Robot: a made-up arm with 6 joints.
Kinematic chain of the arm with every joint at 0, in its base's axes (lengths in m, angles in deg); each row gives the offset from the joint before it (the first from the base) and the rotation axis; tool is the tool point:
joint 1: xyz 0 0 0.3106 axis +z
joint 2: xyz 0 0 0 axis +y
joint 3: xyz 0 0 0.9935 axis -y
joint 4: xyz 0 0 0 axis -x
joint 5: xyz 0.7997 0 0 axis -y
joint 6: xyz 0 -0.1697 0 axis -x
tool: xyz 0 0 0
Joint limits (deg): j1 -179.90..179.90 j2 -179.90..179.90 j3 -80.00..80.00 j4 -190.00..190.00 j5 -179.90..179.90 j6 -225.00..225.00
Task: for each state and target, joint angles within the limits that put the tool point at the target. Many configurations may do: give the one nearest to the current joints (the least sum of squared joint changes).
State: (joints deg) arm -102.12 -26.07 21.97 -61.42 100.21 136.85
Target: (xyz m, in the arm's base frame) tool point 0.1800 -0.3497 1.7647
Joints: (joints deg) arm -58.30 -15.05 34.01 -79.62 100.21 136.85
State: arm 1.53 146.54 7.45 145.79 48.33 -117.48
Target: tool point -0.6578 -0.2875 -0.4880
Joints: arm 35.03 175.49 -24.91 146.89 48.33 -117.48
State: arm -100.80 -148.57 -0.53 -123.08 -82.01 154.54
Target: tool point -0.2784 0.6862 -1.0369
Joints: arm -61.65 -179.79 36.58 -118.44 -82.01 154.54
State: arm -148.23 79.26 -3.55 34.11 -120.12 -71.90
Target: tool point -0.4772 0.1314 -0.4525
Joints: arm -177.21 98.41 -36.30 24.47 -120.12 -71.90
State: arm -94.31 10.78 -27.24 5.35 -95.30 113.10
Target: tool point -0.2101 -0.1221 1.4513
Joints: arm -106.04 -34.19 -12.32 7.65 -95.30 113.10
